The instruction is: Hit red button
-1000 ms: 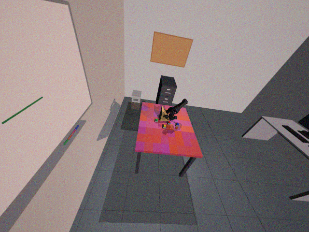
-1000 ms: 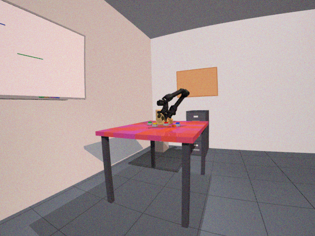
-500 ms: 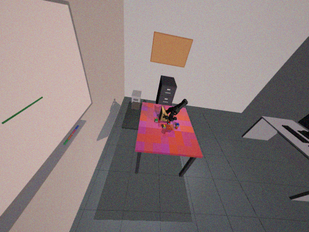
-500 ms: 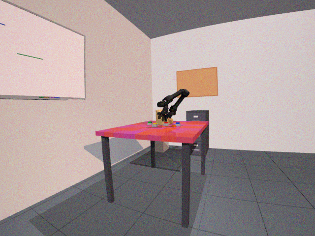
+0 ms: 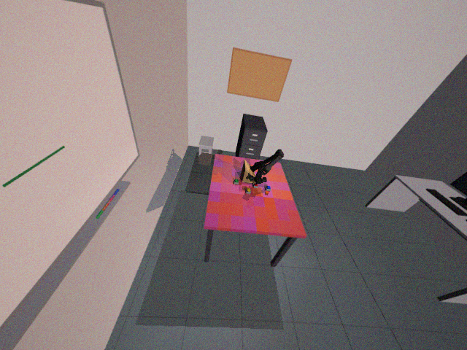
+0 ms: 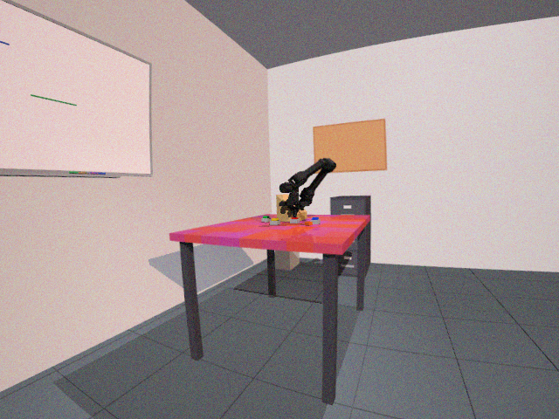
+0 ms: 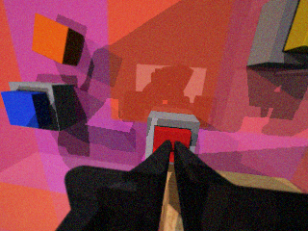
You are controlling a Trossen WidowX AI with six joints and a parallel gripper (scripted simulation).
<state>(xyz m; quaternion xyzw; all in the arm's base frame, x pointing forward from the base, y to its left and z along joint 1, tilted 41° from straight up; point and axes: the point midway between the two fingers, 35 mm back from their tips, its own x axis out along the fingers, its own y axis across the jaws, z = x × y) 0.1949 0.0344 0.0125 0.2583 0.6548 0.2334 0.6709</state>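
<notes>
Now: the red button 10 mm below my gripper tip. Round my gripper tip: blue button 140 mm to the left, 20 mm ahead; yellow button 100 mm ahead, 90 mm to the right; orange block 120 mm to the left, 90 mm ahead, 20 mm below.
</notes>
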